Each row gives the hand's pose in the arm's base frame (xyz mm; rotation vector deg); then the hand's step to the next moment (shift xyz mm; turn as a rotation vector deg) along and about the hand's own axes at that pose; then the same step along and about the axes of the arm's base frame.
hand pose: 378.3 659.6 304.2 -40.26 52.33 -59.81
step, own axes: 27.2 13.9 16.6 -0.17 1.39 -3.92
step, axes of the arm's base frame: 26.3 -19.4 -11.9 -2.94 0.40 -2.92
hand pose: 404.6 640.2 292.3 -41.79 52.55 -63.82
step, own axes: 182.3 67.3 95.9 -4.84 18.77 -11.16
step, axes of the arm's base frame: 144.3 -150.7 -58.7 -2.87 9.62 -19.99
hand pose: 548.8 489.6 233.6 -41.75 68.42 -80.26
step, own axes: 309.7 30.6 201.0 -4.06 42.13 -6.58
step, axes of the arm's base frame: 130.3 -345.8 -26.5 9.09 10.27 -40.58
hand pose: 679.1 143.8 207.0 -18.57 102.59 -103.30
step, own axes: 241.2 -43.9 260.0 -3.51 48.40 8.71
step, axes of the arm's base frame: -62.3 -351.8 8.8 18.40 -2.40 -45.68
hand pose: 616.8 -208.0 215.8 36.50 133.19 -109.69
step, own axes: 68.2 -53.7 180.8 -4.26 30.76 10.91
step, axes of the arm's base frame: -119.0 -161.0 -11.8 12.42 -7.19 -29.62
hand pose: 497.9 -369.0 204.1 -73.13 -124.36 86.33
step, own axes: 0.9 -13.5 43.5 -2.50 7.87 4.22
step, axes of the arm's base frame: -33.6 -29.5 -8.8 3.18 -3.83 -7.82
